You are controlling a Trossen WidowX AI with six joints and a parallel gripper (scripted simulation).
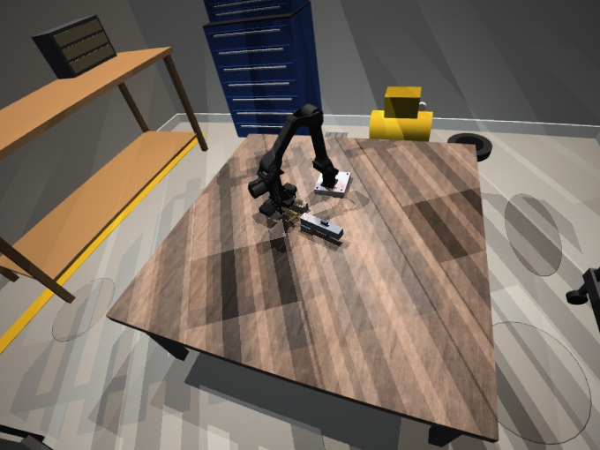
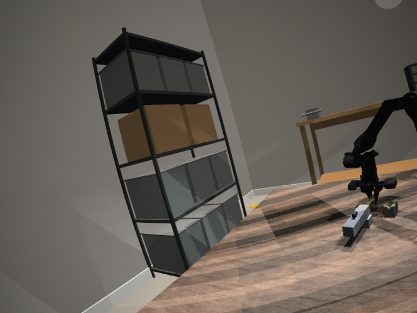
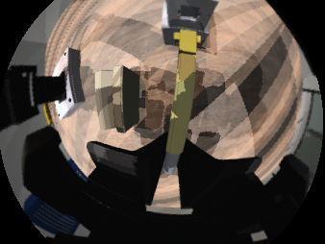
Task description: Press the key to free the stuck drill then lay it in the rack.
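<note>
Now: the drill 1 cm ahead of my gripper tip, 4 cm to the left of it and 3 cm above it. The rest, counted from my gripper tip: small rack (7 cm behind, 5 cm to the left); grey housing block (3 cm ahead, 20 cm to the left, 2 cm above); dark key (4 cm ahead, 23 cm to the left, 3 cm above).
</note>
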